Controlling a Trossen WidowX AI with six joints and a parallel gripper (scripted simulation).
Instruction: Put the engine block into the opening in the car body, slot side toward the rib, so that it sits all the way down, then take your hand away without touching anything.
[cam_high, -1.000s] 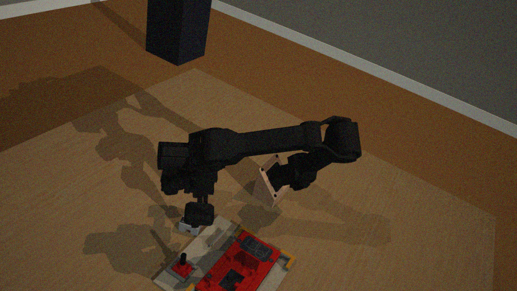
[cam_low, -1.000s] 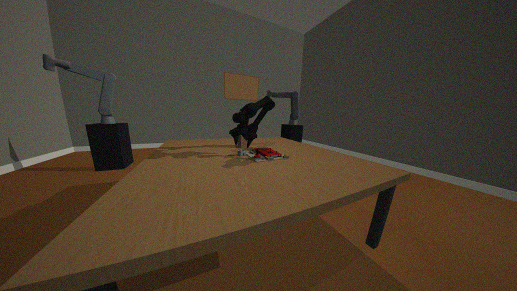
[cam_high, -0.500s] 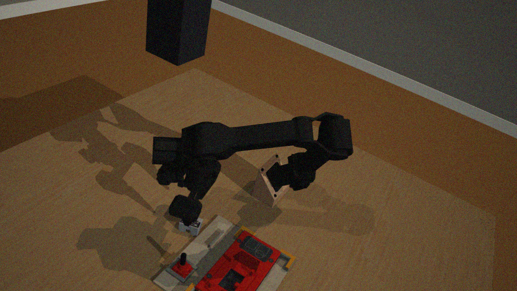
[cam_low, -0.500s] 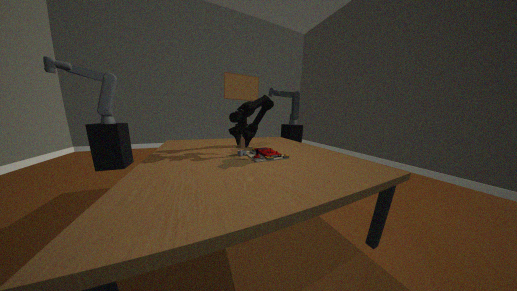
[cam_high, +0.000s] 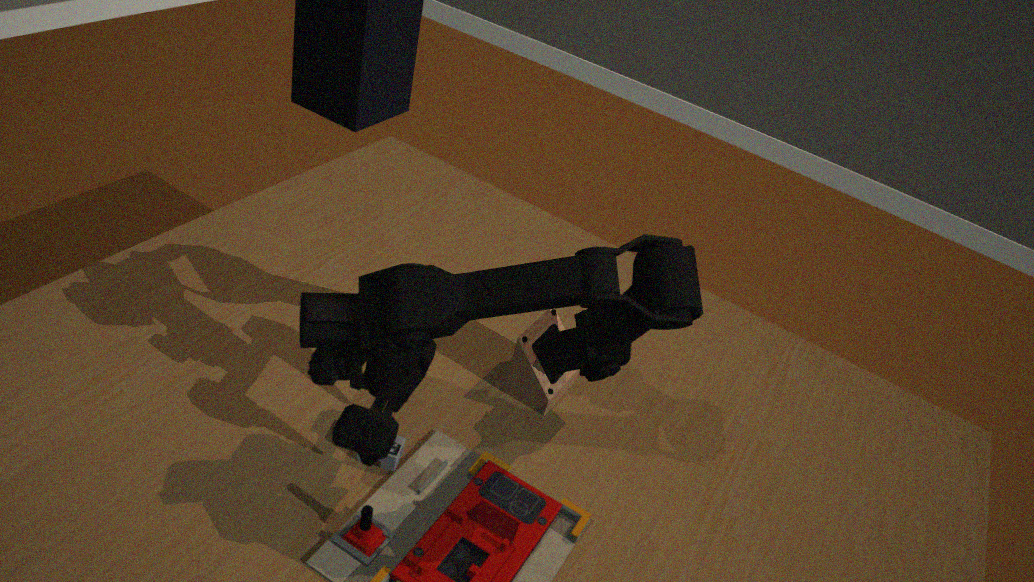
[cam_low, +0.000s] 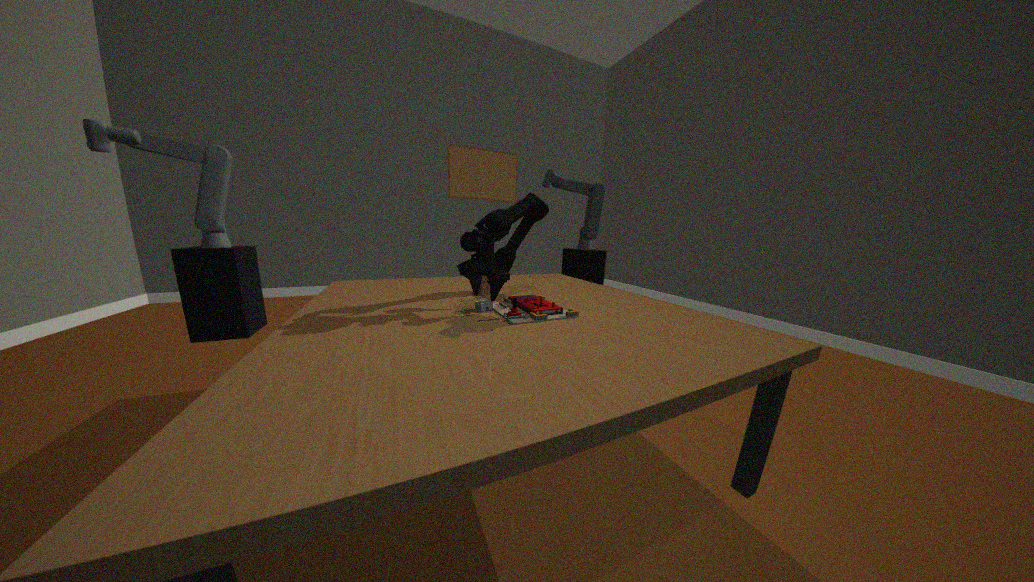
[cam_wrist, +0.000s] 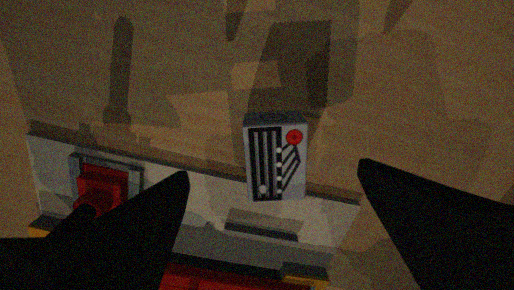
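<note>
My gripper tip is 3 cm above the grey engine block. Round my gripper tip: grey base plate: 5 cm ahead, 16 cm to the left, 3 cm below.
</note>
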